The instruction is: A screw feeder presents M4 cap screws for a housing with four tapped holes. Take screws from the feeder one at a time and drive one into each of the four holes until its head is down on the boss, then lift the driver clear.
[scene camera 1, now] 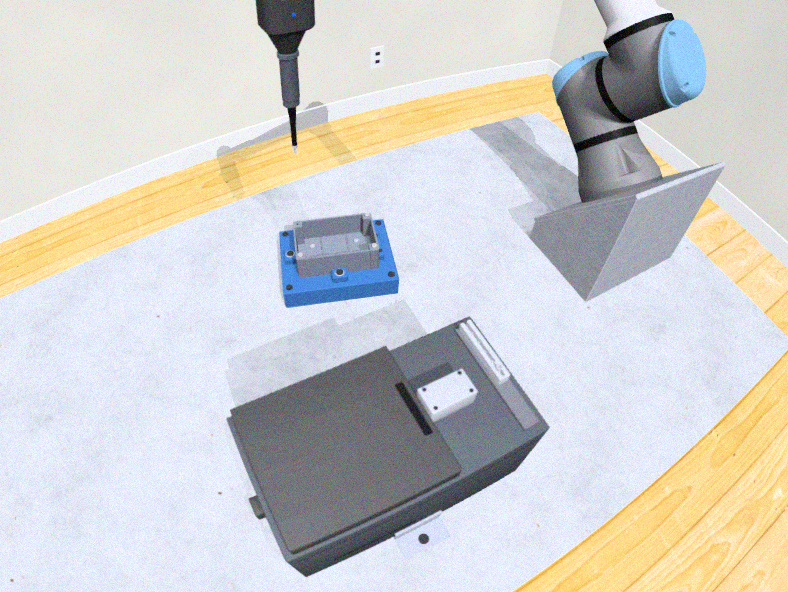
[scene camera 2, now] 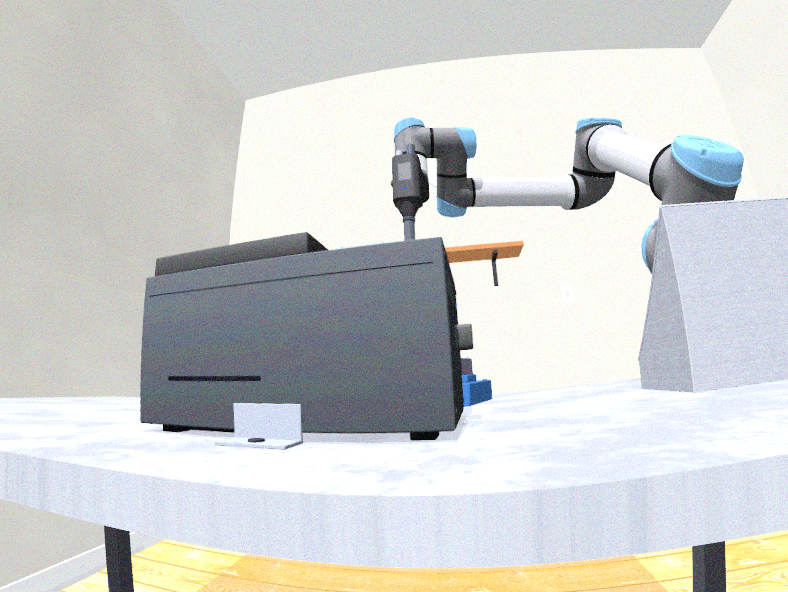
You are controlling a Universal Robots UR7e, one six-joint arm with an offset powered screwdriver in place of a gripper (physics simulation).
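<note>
My screwdriver hangs upright in the air, above and behind the housing in scene camera 1. A small light-coloured screw shows at its bit tip. In scene camera 2 the driver's body shows above the feeder, which hides the bit. The grey open-topped housing sits in a blue fixture. Its corner bosses face up; whether they hold screws is too small to tell. The dark screw feeder stands in front, with a white rail at its right end.
A white block with dark holes sits on the feeder. A small metal bracket is at the feeder's near side. A grey angled pedestal stands at the right by the arm's base. An orange board shows behind the feeder.
</note>
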